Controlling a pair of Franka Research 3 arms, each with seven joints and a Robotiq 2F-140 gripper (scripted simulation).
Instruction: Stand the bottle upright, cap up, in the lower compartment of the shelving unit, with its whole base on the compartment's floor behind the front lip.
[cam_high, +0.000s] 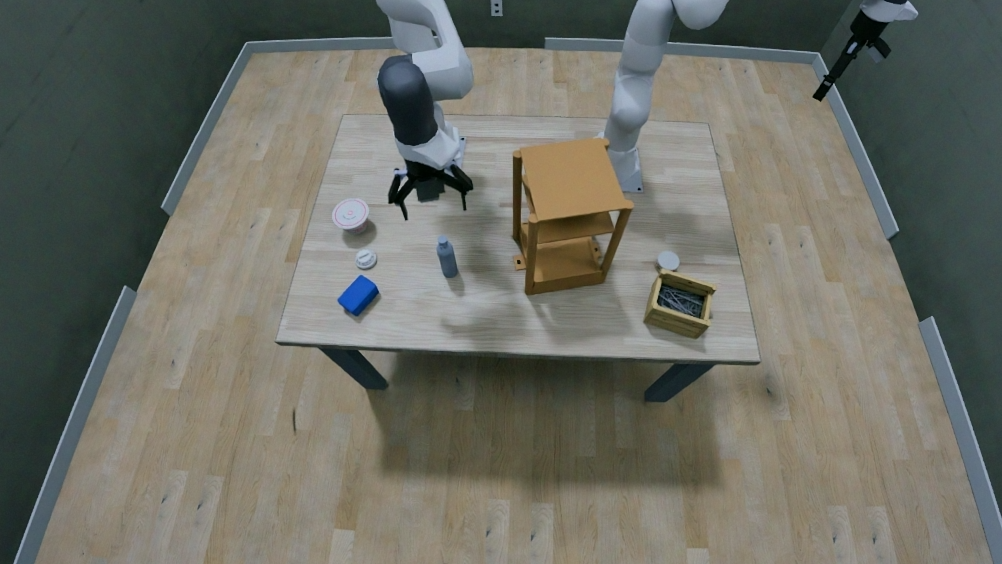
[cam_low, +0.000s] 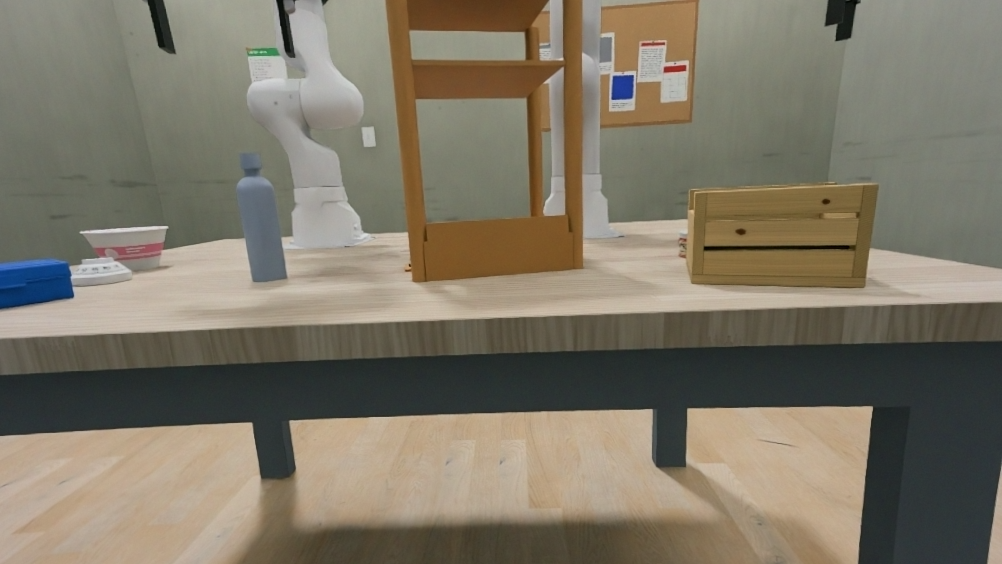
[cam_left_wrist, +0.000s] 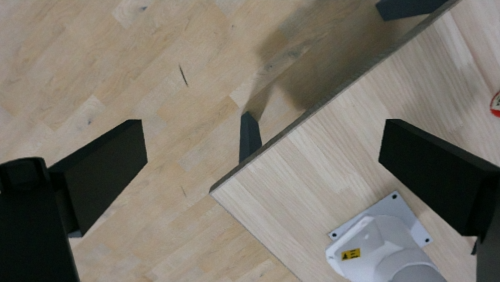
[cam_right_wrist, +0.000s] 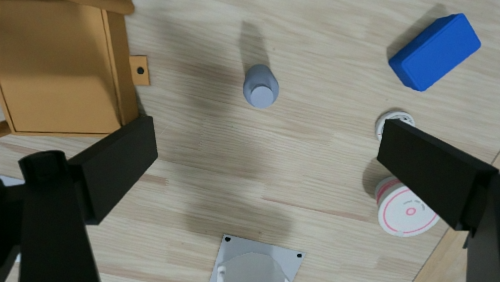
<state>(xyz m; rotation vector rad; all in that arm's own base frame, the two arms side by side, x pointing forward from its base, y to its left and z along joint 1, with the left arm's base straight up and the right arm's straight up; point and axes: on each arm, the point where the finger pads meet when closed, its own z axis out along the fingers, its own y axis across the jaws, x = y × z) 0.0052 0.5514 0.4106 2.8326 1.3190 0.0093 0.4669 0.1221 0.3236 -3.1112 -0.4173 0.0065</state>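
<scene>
My right hand is 20 cm above the blue-grey bottle. The rest, counted from my right hand: blue box: 12 cm ahead, 26 cm to the right, 30 cm below; orange-brown shelving unit: 8 cm behind, 33 cm to the left, 13 cm below.
</scene>
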